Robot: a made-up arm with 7 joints.
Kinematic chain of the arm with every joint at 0, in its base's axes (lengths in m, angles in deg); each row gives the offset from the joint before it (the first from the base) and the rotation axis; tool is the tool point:
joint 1: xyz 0 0 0.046 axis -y
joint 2: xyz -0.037 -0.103 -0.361 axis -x
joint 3: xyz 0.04 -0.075 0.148 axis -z
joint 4: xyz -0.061 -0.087 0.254 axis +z
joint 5: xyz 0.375 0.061 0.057 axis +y
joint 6: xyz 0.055 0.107 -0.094 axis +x
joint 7: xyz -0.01 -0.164 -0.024 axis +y
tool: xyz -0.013 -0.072 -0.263
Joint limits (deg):
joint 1: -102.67..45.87
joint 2: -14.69..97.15
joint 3: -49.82..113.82
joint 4: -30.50..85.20
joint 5: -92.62..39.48
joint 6: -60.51..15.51
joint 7: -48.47..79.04
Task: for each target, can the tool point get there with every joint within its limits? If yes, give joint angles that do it. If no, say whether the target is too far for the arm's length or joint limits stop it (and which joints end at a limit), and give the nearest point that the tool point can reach.
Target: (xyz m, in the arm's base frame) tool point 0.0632 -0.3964 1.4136
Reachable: no: joint limits stop it (at a limit: joint 3, joint 4, joint 5, joint 6) | nearest point 0.0360 -0.3138 0.8243 | short by 0.596 m
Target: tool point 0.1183 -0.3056 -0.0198
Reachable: yes | joints -33.37 3.42 25.89 36.12 7.66 -34.06 46.97
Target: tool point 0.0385 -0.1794 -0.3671
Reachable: yes | joints -67.60 53.38 -9.45 -8.56 2.90 -1.13 -11.00
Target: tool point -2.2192 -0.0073 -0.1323
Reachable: no: too far | nearest point -1.0554 0.2361 -0.0388 | short by 1.193 m
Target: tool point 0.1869 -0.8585 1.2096
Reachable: no: joint limits stop it (at a limit: joint 2, joint 3, joint 4, joint 6) | nearest point 0.1117 -0.6840 0.7416 | short by 0.505 m
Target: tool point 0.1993 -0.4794 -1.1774
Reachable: no: joint limits stop it (at a limit: joint 2, joint 4, joint 6) | nearest point 0.1302 -0.4085 -0.7533 | short by 0.436 m
